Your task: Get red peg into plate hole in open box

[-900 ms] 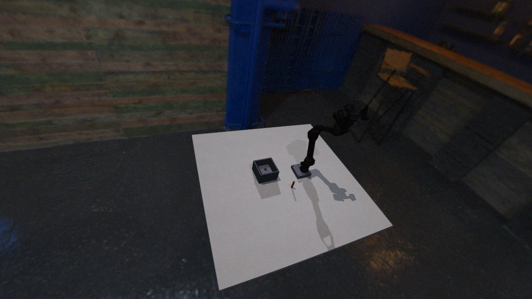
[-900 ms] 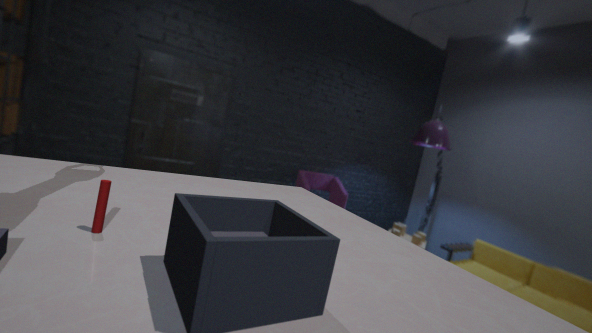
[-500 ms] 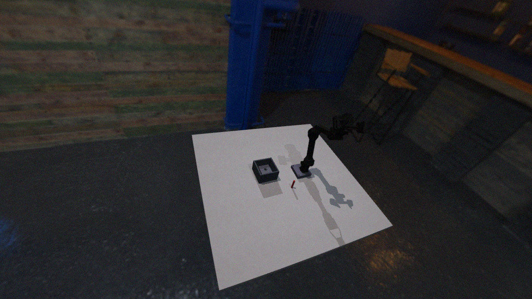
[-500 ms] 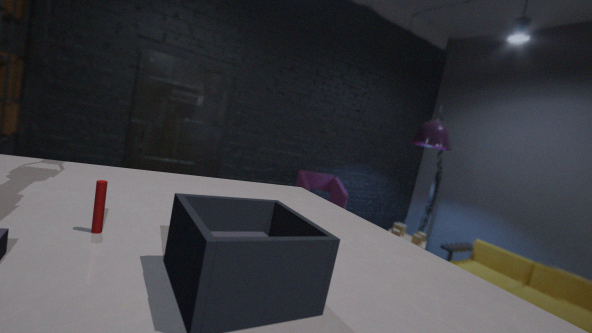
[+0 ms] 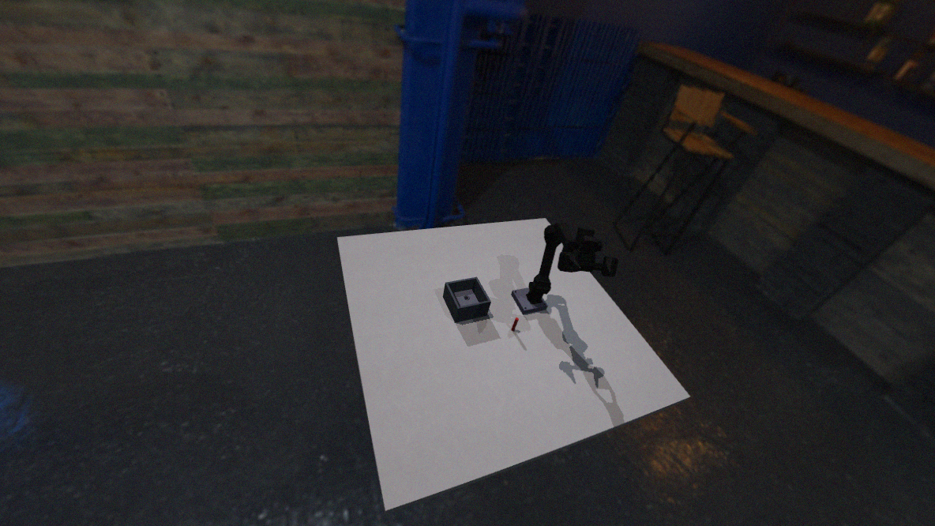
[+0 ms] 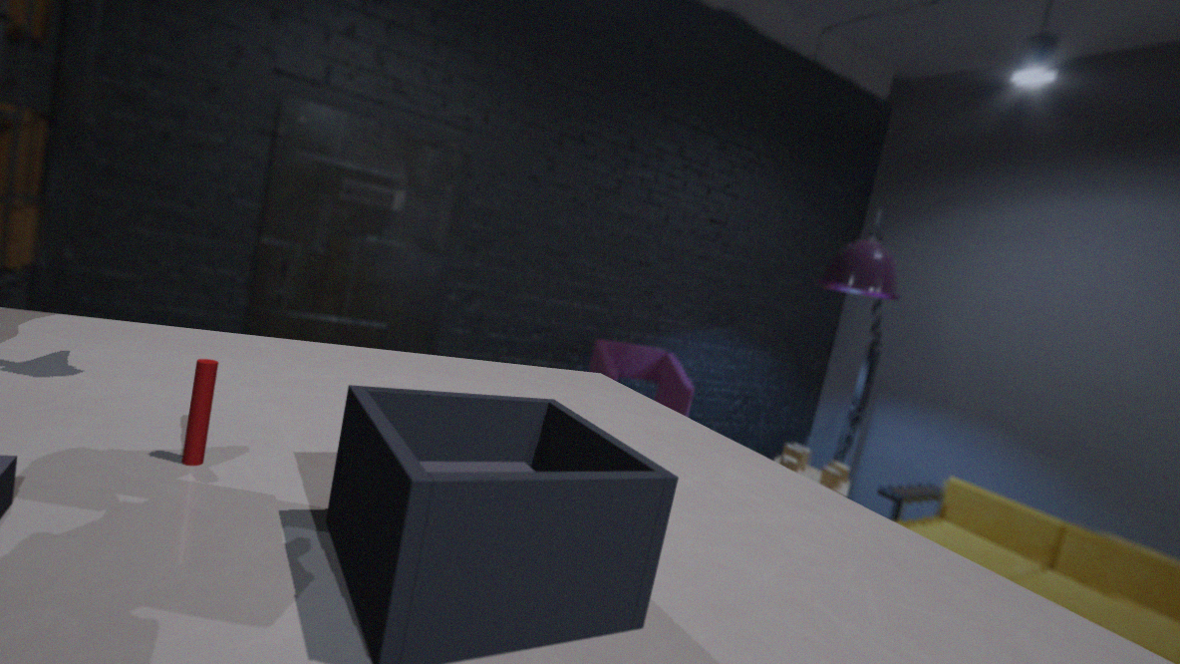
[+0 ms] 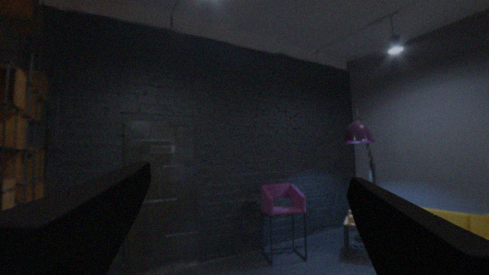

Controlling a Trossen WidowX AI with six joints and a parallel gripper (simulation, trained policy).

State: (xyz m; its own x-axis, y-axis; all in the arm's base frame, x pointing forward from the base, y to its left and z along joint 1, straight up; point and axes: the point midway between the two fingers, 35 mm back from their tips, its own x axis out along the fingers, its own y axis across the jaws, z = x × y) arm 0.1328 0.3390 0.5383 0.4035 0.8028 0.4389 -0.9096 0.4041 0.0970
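Now: gripper tip 55 cm above the red peg, 23 cm to the left of it and 2 cm short of it. Round my gripper tip: dark box 56 cm below, 40 cm to the right, 20 cm ahead; grey plate 54 cm below, 40 cm to the right, 20 cm ahead.
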